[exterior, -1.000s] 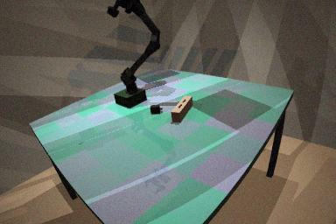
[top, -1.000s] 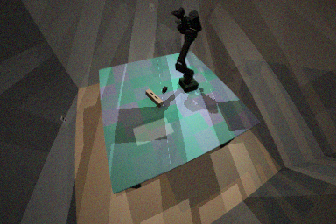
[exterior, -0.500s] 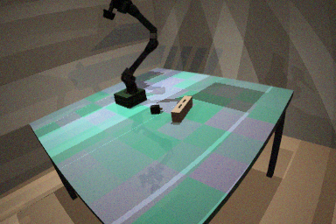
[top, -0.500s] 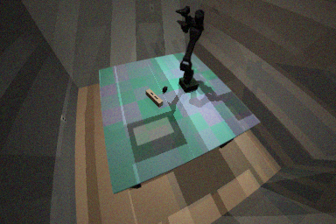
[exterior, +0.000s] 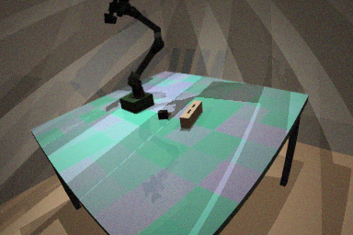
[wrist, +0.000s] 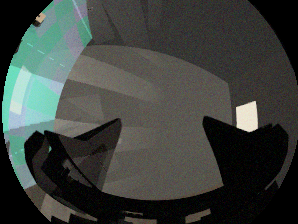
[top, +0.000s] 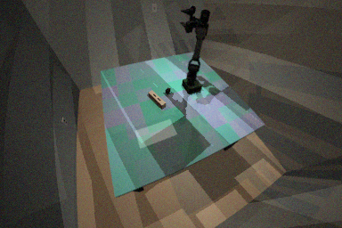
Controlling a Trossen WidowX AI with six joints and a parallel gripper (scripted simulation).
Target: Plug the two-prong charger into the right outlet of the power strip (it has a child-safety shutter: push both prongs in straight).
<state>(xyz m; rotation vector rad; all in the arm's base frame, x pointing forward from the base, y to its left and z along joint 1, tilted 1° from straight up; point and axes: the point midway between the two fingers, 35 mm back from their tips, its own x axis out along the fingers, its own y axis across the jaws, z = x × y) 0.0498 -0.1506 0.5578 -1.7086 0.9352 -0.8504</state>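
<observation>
Right now my gripper tip is 610 mm above the dark two-prong charger, 170 mm short of it and 120 mm to the right of it.
</observation>
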